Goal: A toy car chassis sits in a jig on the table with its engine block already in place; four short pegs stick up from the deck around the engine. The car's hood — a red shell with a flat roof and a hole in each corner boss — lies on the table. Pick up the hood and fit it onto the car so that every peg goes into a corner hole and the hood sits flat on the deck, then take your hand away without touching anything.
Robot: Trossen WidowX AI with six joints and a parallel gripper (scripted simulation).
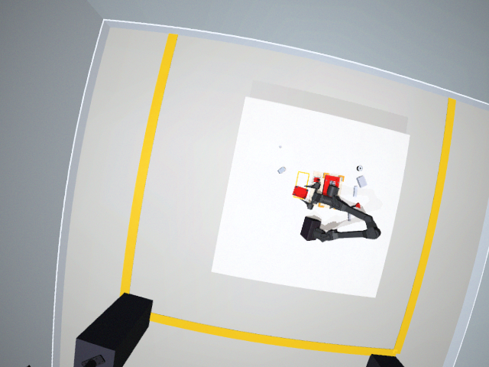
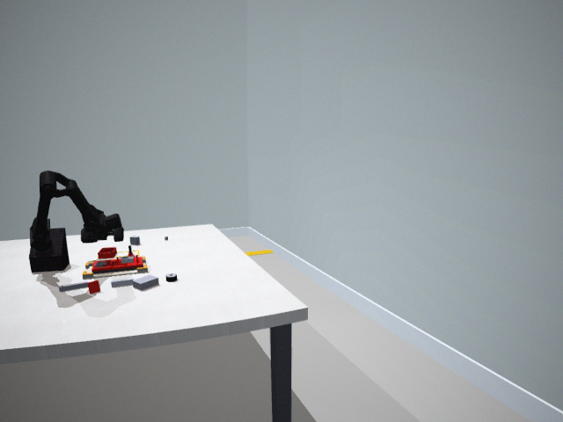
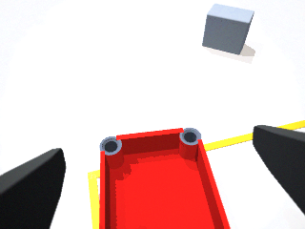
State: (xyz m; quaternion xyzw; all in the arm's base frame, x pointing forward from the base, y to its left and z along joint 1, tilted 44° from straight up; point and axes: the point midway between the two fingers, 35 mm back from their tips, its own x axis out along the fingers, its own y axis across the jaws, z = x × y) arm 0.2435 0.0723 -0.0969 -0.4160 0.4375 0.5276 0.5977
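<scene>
Now: the red hood 6 cm below my gripper tip and 1 cm to the right of it. The rest, counted from my gripper tip: grey bar (41 cm to the right, 8 cm behind, 6 cm below); then grey cube (16 cm to the left, 12 cm ahead, 5 cm below).
</scene>
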